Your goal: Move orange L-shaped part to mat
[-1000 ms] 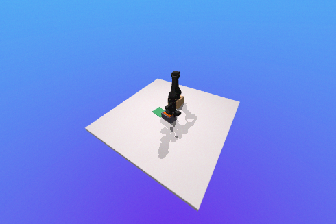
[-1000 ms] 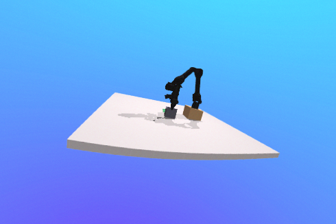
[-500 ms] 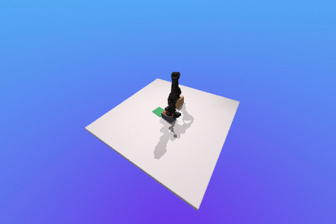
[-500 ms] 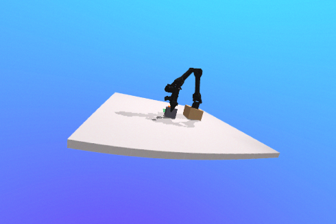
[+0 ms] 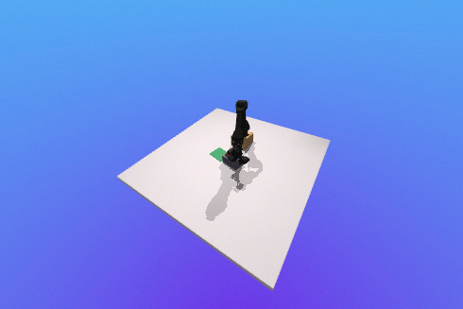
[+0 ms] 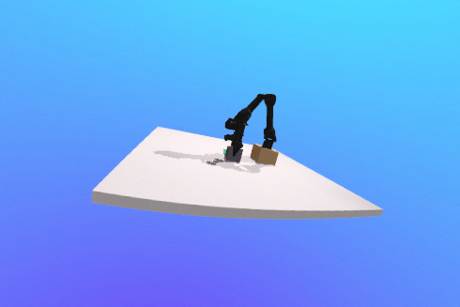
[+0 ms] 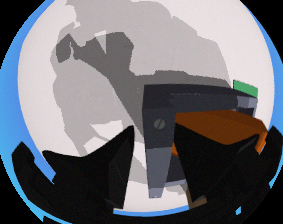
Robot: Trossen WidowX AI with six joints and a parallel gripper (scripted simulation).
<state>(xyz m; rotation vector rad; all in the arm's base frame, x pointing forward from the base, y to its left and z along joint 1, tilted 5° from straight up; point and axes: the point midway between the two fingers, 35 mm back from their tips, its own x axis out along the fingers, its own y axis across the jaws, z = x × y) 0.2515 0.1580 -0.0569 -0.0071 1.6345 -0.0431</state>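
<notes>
Now: the orange L-shaped part 60 mm to the right of my gripper tip, 10 mm behind it and 10 mm above it. Round my gripper tip: green mat: 220 mm to the right, 50 mm below, 10 mm behind.
</notes>
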